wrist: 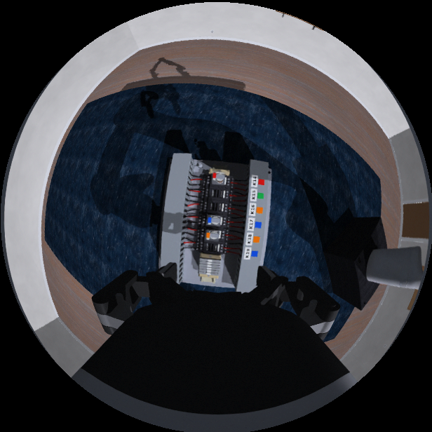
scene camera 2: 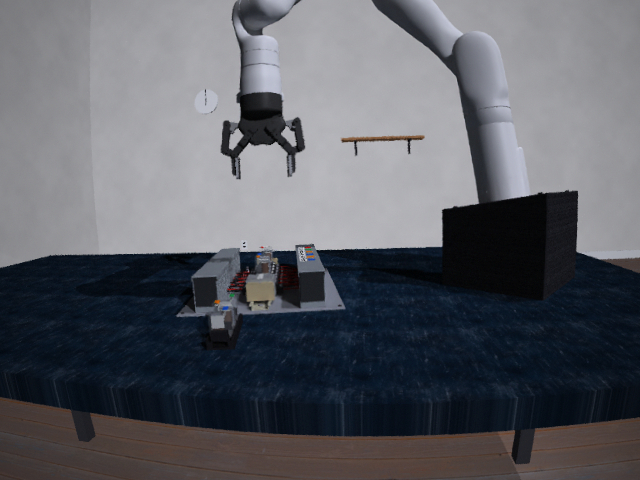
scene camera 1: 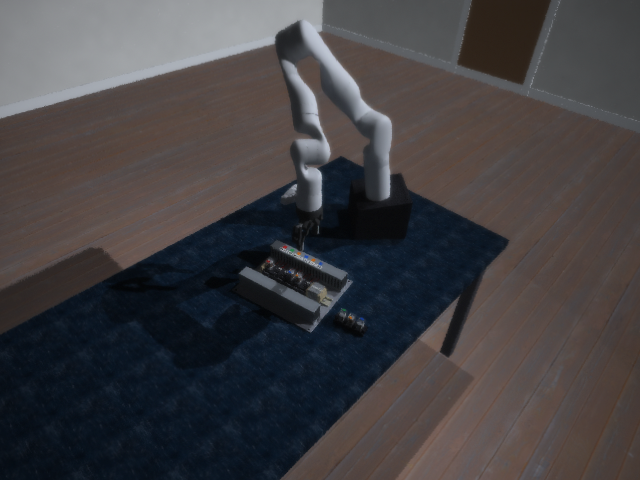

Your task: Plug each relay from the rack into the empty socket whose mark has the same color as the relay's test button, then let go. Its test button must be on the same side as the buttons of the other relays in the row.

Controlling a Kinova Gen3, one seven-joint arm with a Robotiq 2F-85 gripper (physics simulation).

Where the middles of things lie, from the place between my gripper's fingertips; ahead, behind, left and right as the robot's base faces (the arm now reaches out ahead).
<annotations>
The base plate (scene camera 2: 288, 302) lies 10 mm ahead of my hand, 40 mm to the right of it and 210 mm below it.
</annotations>
